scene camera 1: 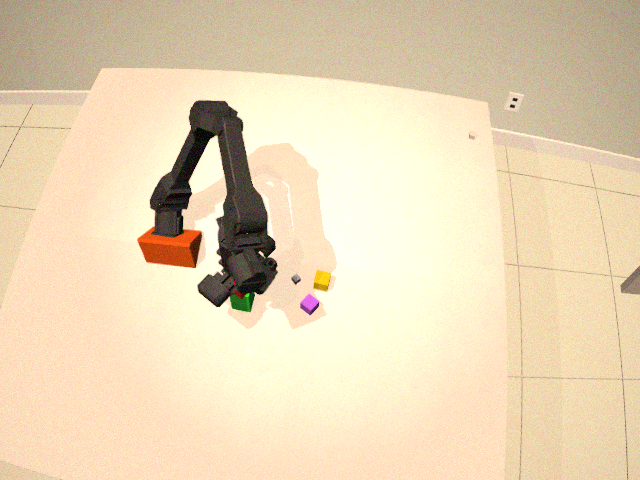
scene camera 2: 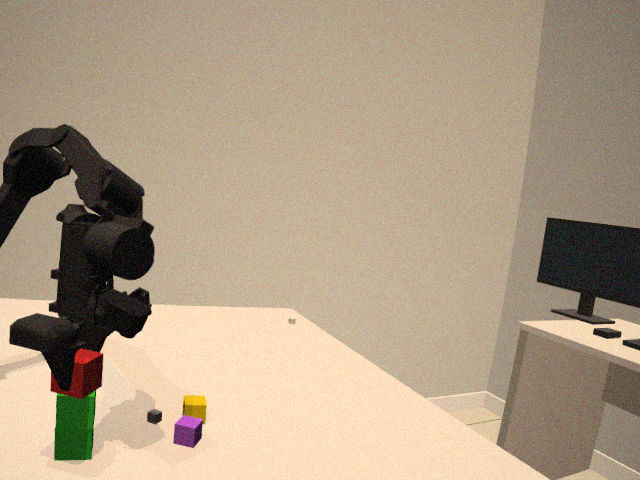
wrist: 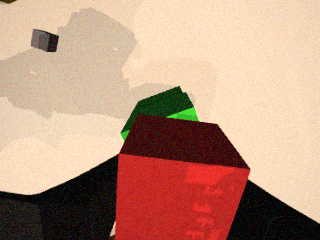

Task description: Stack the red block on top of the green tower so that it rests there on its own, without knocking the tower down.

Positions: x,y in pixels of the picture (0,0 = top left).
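A red block [scene camera 2: 87,373] is held in my gripper [scene camera 2: 76,383].
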